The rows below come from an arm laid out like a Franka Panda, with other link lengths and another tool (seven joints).
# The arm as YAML. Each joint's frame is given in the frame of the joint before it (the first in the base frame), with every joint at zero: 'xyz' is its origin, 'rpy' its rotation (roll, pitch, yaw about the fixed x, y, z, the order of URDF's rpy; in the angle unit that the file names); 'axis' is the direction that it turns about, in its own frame. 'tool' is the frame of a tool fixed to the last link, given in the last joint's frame.
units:
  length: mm
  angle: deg
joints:
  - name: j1
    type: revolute
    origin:
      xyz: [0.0, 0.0, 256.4]
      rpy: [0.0, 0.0, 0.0]
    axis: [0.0, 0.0, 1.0]
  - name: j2
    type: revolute
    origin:
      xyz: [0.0, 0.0, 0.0]
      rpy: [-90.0, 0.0, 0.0]
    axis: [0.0, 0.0, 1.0]
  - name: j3
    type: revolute
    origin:
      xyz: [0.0, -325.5, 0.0]
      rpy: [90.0, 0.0, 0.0]
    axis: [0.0, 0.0, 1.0]
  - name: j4
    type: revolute
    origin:
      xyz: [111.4, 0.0, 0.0]
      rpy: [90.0, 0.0, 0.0]
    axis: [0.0, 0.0, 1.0]
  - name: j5
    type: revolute
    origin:
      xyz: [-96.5, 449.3, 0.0]
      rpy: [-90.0, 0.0, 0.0]
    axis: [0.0, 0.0, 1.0]
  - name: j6
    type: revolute
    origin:
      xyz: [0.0, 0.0, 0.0]
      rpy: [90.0, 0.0, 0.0]
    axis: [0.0, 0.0, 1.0]
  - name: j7
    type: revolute
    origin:
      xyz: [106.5, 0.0, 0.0]
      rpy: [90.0, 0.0, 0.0]
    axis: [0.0, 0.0, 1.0]
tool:
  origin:
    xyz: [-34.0, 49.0, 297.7]
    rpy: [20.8, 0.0, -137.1]
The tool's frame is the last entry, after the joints.
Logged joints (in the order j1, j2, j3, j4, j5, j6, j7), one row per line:
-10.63 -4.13 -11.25 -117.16 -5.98 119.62 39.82
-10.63 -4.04 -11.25 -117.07 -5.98 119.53 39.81
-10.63 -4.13 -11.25 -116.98 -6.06 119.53 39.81
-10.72 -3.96 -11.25 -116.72 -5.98 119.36 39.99
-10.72 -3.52 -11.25 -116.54 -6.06 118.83 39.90
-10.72 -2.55 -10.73 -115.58 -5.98 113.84 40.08
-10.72 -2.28 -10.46 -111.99 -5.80 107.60 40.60
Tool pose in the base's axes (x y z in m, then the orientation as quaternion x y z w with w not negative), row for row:
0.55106 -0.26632 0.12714 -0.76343 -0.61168 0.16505 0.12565
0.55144 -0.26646 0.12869 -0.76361 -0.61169 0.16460 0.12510
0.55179 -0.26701 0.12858 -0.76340 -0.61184 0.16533 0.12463
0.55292 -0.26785 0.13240 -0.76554 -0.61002 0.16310 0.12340
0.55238 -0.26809 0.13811 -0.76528 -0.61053 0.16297 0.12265
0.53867 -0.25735 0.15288 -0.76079 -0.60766 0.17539 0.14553
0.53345 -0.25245 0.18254 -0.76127 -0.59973 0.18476 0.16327
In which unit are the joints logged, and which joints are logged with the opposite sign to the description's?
The joints are logged in degrees. Opposite sign: j2.
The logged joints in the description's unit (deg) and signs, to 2 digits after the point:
-10.63 4.13 -11.25 -117.16 -5.98 119.62 39.82
-10.63 4.04 -11.25 -117.07 -5.98 119.53 39.81
-10.63 4.13 -11.25 -116.98 -6.06 119.53 39.81
-10.72 3.96 -11.25 -116.72 -5.98 119.36 39.99
-10.72 3.52 -11.25 -116.54 -6.06 118.83 39.90
-10.72 2.55 -10.73 -115.58 -5.98 113.84 40.08
-10.72 2.28 -10.46 -111.99 -5.80 107.60 40.60

